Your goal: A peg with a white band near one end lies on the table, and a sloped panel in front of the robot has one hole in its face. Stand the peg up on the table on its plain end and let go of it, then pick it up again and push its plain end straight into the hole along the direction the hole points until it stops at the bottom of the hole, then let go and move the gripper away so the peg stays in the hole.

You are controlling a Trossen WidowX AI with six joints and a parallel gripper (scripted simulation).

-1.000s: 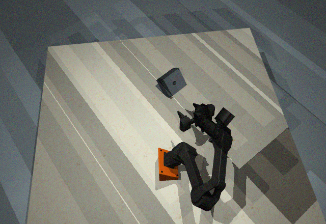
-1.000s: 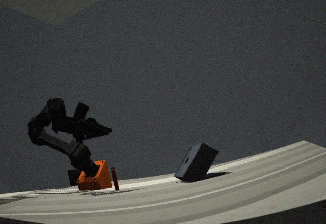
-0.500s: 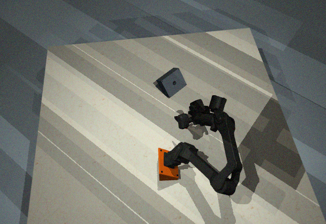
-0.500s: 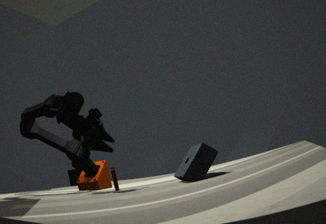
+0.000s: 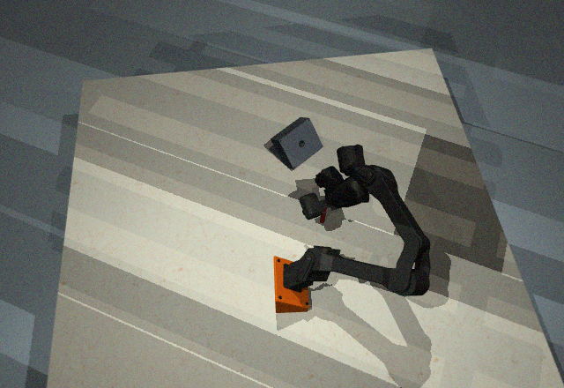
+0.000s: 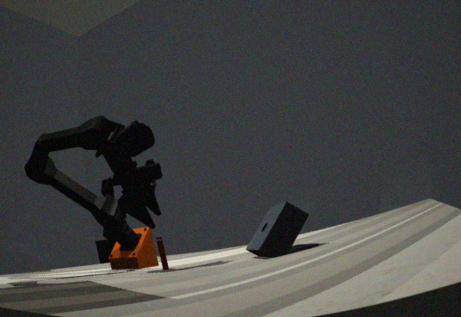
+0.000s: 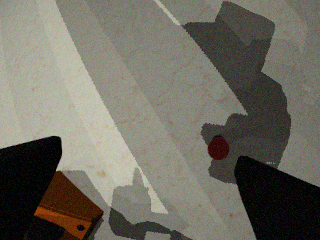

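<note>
Right now the peg is 20 mm ahead of my gripper tip, 30 mm to the right of it and 60 mm below it. The rest, counted from my gripper tip: grey sloped panel 270 mm ahead, 50 mm to the left, 70 mm below; thin foot plate 290 mm ahead, 60 mm to the left, 120 mm below.
</note>
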